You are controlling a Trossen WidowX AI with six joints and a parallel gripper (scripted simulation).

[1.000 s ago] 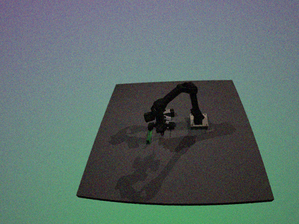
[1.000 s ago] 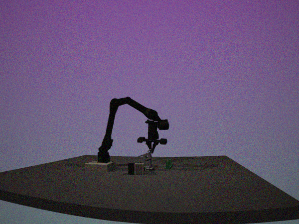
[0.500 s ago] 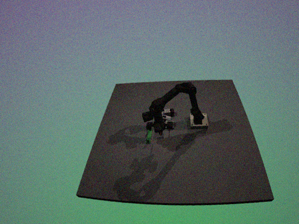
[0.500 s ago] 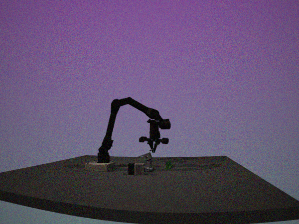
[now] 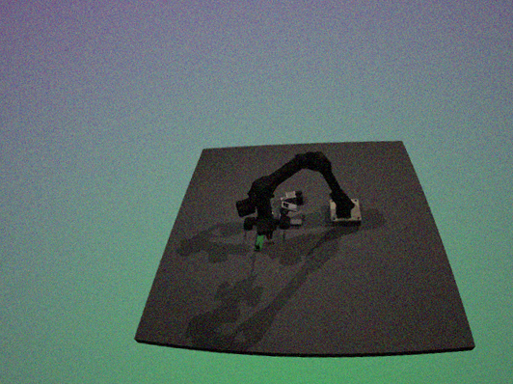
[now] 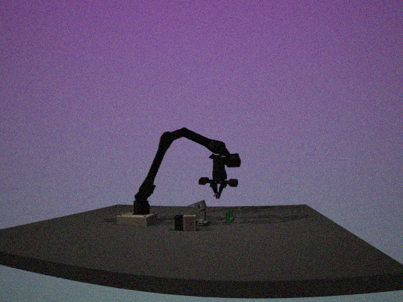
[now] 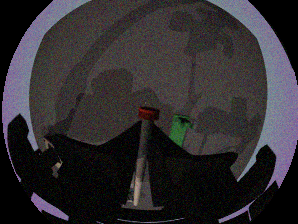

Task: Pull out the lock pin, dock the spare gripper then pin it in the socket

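My gripper tip is now 60 mm short of the green cradle, 70 mm to the left of it and 70 mm above it. Round my gripper tip: mount (70 mm behind, 190 mm to the right, 40 mm below); then spare gripper (80 mm behind, 310 mm to the right, 70 mm below).
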